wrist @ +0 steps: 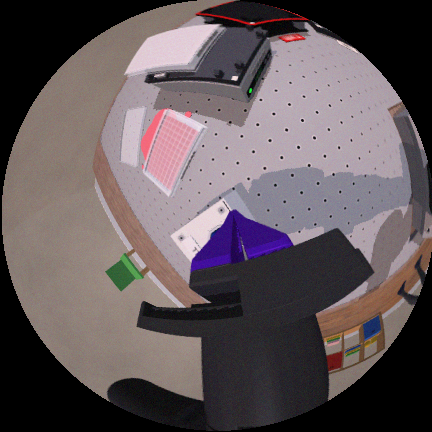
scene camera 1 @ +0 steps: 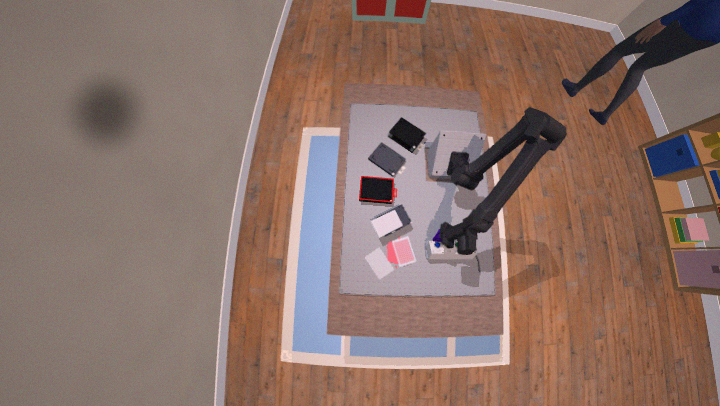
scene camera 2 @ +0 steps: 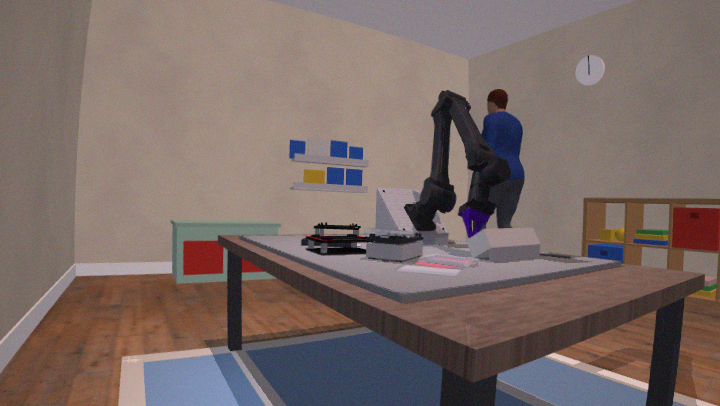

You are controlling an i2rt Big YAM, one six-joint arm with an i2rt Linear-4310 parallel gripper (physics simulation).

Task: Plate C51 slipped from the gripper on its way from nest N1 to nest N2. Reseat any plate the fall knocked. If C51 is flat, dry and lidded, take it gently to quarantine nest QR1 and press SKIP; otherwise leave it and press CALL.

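Pixels of known places: gripper, fingertip midpoint: point(wrist: 233, 214) point(scene camera 1: 433, 240) point(scene camera 2: 470, 238); arm's base at its link origin: point(scene camera 1: 457, 163) point(scene camera 2: 418, 218).
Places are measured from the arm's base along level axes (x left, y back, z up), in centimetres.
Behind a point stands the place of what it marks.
My gripper point(scene camera 1: 437, 235) @(x 37.8, y -13.1, z -3.7 cm) point(scene camera 2: 470, 235) @(x 37.8, y -13.1, z -3.7 cm) point(wrist: 233, 214) @(x 37.8, y -13.1, z -3.7 cm) has purple fingers, shut and empty, tips down over the end of the button box point(scene camera 1: 431, 254) @(x 44.3, y -14.7, z -2.2 cm) point(scene camera 2: 511, 245) @(x 46.4, y -6.5, z -5.1 cm) point(wrist: 187, 236) @(x 42.5, y -13.9, z -1.4 cm). A blue button point(scene camera 1: 437, 245) @(x 40.2, y -11.8, z -2.0 cm) shows beside the tips; in the wrist view the fingers mostly hide it. Button labels are unreadable. A pink-filled plate point(scene camera 1: 403, 251) @(x 43.1, y -26.6, z -7.8 cm) point(wrist: 176, 151) @(x 41.4, y -24.7, z -7.9 cm) lies on the mat with a red-pink spill point(scene camera 1: 392, 252) @(x 43.7, y -31.7, z -9.0 cm) point(wrist: 152, 136) @(x 43.1, y -30.2, z -7.6 cm) beside it. A loose clear lid point(scene camera 1: 378, 263) @(x 49.0, y -38.4, z -8.9 cm) point(wrist: 132, 136) @(x 48.6, y -37.2, z -8.8 cm) lies apart from the plate. A white plate point(scene camera 1: 387, 223) @(x 30.6, y -35.2, z -1.5 cm) point(wrist: 175, 48) @(x 30.2, y -32.1, z -1.8 cm) sits shifted over one side of a grey nest point(scene camera 1: 403, 215) @(x 26.3, y -27.3, z -3.6 cm) point(wrist: 232, 52) @(x 27.1, y -26.8, z -3.6 cm).
A red-rimmed nest point(scene camera 1: 377, 189) @(x 13.4, y -39.7, z -5.0 cm), a dark grey nest point(scene camera 1: 387, 159) @(x -3.8, y -34.4, z -7.0 cm) and a black nest point(scene camera 1: 407, 134) @(x -17.4, y -23.9, z -3.8 cm) stand in a row on the grey mat point(scene camera 1: 373, 116) @(x -31.9, y -41.9, z -9.0 cm). A sloped white panel point(scene camera 1: 448, 143) @(x -6.9, y -6.8, z 7.0 cm) point(scene camera 2: 395, 211) @(x -2.4, y -9.1, z 2.4 cm) stands by the arm's base. A person point(scene camera 2: 502, 136) stands behind the arm.
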